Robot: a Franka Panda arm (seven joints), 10 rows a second.
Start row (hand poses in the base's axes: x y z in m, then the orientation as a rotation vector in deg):
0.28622, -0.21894, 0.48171, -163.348, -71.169, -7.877
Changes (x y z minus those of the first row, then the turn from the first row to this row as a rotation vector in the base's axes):
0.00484, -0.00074, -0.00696, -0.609, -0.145, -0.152
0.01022, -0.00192, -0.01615, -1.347, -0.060, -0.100
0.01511, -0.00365, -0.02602, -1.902, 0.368, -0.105
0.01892, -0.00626, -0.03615, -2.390, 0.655, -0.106
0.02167, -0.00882, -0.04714, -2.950, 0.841, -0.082
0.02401, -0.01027, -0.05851, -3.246, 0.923, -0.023
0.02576, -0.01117, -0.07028, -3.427, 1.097, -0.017
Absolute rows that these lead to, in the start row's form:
0.29106, -0.21968, 0.47475, -164.003, -71.240, -7.735
0.29644, -0.22086, 0.46556, -164.565, -71.612, -7.177
0.30133, -0.22259, 0.45569, -164.907, -71.762, -6.227
0.30514, -0.22520, 0.44556, 164.706, 71.687, 5.501
0.30789, -0.22776, 0.43457, 164.298, 71.574, 4.870
0.31023, -0.22921, 0.42320, 164.048, 71.578, 4.560
0.31198, -0.23011, 0.41143, 163.963, 71.553, 4.196

